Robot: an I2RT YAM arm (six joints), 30 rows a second.
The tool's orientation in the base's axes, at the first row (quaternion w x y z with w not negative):
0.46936, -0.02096, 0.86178, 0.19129
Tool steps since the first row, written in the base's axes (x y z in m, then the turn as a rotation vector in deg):
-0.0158, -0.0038, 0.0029, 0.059, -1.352, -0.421
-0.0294, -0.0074, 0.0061, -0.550, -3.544, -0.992
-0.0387, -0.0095, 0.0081, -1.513, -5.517, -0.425
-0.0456, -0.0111, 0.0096, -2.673, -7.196, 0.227
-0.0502, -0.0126, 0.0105, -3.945, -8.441, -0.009
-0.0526, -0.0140, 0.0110, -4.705, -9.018, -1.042
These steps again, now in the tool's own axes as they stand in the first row. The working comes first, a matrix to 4 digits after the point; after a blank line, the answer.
The tool's axes in the first row as the columns of a matrix, in the base's axes (used below as rounded here):
-0.5585, -0.2157, 0.8010
0.1434, 0.9259, 0.3494
-0.8170, 0.3100, -0.4862

0.0059, 0.0008, -0.0154, 0.117, -1.395, -0.220
0.0104, 0.0014, -0.0291, 0.609, -3.470, -1.197
0.0136, 0.0021, -0.0383, 0.401, -4.914, -2.933
0.0160, 0.0025, -0.0451, 0.276, -6.016, -4.766
0.0177, 0.0024, -0.0497, 1.000, -6.967, -6.105
0.0184, 0.0018, -0.0524, 2.186, -7.658, -6.413

